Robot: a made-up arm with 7 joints. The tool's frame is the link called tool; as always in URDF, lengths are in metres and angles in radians. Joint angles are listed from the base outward.
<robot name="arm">
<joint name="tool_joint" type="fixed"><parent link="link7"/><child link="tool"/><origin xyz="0 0 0" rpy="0 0 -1.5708"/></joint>
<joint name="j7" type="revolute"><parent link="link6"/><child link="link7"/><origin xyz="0 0.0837 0" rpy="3.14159 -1.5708 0"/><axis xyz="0 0 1"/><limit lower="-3.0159" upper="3.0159"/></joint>
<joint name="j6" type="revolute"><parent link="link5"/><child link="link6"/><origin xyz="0 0 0" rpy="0 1.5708 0"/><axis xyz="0 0 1"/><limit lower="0.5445" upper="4.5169"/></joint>
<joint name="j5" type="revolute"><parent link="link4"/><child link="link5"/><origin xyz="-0.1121 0.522 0" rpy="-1.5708 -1.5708 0"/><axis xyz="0 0 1"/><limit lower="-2.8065" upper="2.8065"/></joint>
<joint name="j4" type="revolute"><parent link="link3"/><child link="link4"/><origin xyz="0 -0.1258 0" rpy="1.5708 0 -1.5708"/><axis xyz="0 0 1"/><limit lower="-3.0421" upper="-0.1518"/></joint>
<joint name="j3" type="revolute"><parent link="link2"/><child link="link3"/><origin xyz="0 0.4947 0" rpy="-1.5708 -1.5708 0"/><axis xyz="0 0 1"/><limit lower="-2.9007" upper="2.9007"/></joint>
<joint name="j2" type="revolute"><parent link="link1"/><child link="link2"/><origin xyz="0 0 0" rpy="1.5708 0 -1.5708"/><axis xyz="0 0 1"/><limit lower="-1.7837" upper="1.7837"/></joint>
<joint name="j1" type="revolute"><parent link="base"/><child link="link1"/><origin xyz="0 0 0.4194" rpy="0 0 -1.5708"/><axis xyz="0 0 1"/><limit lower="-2.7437" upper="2.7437"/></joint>
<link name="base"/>
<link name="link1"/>
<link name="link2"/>
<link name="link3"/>
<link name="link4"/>
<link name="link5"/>
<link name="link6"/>
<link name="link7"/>
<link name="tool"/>
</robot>
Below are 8 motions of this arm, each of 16 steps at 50 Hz.
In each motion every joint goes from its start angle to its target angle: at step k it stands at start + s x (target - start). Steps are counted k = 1, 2, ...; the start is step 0. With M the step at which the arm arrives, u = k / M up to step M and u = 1 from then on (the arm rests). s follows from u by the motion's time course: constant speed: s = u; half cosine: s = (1 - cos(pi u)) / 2; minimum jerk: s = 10 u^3 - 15 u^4 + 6 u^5.
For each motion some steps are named. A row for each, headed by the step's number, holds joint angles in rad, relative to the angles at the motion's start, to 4 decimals.
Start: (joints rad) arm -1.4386 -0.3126 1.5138 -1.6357 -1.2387 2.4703 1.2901
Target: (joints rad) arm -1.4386 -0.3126 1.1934 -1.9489 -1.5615 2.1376 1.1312
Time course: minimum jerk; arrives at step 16
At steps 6, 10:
6: 0.0000 0.0000 -0.0882 -0.0862 -0.0888 -0.0916 -0.0437
10: 0.0000 0.0000 -0.2322 -0.2270 -0.2340 -0.2411 -0.1152

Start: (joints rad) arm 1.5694 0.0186 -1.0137 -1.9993 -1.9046 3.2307 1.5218
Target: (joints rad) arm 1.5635 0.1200 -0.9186 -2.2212 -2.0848 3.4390 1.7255
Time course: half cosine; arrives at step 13
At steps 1, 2, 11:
1: -0.0001 0.0015 0.0014 -0.0032 -0.0026 0.0030 0.0030
2: -0.0003 0.0058 0.0054 -0.0127 -0.0103 0.0119 0.0117
11: -0.0056 0.0956 0.0897 -0.2092 -0.1699 0.1964 0.1920

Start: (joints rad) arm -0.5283 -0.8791 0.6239 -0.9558 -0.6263 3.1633 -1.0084
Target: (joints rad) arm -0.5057 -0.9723 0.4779 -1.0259 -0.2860 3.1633 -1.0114
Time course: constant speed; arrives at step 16
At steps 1, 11, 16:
1: 0.0014 -0.0058 -0.0091 -0.0044 0.0213 0.0000 -0.0002
11: 0.0155 -0.0641 -0.1004 -0.0482 0.2340 0.0000 -0.0021
16: 0.0226 -0.0932 -0.1460 -0.0701 0.3403 0.0000 -0.0030

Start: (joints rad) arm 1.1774 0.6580 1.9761 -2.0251 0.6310 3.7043 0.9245
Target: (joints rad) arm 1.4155 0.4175 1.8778 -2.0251 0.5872 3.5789 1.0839
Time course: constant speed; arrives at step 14
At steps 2, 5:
2: 0.0340 -0.0344 -0.0140 0.0000 -0.0063 -0.0179 0.0228
5: 0.0850 -0.0859 -0.0351 0.0000 -0.0156 -0.0448 0.0569

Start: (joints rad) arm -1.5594 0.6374 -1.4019 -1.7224 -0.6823 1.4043 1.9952
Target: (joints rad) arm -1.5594 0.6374 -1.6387 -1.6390 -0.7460 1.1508 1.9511
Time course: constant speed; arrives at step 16
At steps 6, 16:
6: 0.0000 0.0000 -0.0888 0.0313 -0.0239 -0.0951 -0.0165
16: 0.0000 0.0000 -0.2368 0.0834 -0.0637 -0.2535 -0.0441

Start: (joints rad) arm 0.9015 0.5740 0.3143 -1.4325 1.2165 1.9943 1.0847
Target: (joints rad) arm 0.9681 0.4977 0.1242 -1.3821 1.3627 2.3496 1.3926
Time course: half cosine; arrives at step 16
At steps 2, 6, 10, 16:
2: 0.0025 -0.0029 -0.0072 0.0019 0.0056 0.0135 0.0117
6: 0.0206 -0.0236 -0.0587 0.0156 0.0451 0.1097 0.0950
10: 0.0460 -0.0527 -0.1314 0.0348 0.1011 0.2456 0.2129
16: 0.0666 -0.0763 -0.1901 0.0504 0.1462 0.3553 0.3079

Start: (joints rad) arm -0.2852 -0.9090 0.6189 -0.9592 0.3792 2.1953 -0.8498
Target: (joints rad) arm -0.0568 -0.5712 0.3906 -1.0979 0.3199 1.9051 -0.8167
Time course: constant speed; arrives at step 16
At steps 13, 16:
13: 0.1856 0.2745 -0.1855 -0.1127 -0.0482 -0.2358 0.0269
16: 0.2284 0.3378 -0.2283 -0.1387 -0.0593 -0.2902 0.0331

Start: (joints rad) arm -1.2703 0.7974 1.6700 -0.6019 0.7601 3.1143 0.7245
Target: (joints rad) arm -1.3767 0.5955 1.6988 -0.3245 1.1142 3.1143 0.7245
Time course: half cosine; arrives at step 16
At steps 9, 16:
9: -0.0636 -0.1206 0.0172 0.1658 0.2116 0.0000 0.0000
16: -0.1064 -0.2019 0.0288 0.2774 0.3541 0.0000 0.0000

